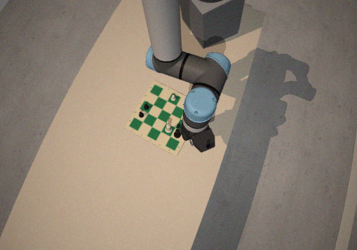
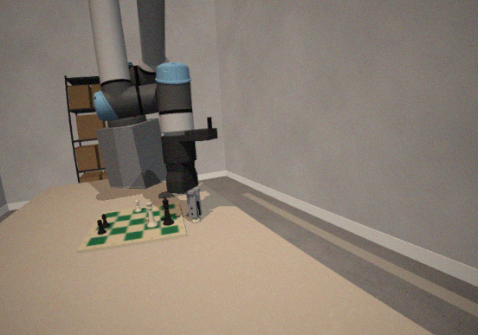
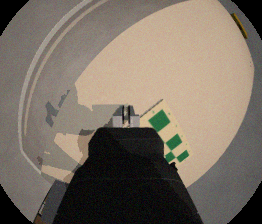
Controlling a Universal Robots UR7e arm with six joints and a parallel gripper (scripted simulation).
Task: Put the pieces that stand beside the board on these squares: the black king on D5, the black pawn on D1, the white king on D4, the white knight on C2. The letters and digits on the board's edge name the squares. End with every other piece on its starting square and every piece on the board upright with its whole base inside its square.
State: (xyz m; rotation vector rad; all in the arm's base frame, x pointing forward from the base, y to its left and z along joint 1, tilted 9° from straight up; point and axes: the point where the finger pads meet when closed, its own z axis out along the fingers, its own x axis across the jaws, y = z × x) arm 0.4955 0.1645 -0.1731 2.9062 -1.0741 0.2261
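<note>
My hand is 40 mm past the board, 140 mm to the left of it and 30 mm above it. The rest, counted from my hand: black king (60 mm to the right, 10 mm above); then white knight (20 mm below); then white king (100 mm to the right, 10 mm above).
</note>
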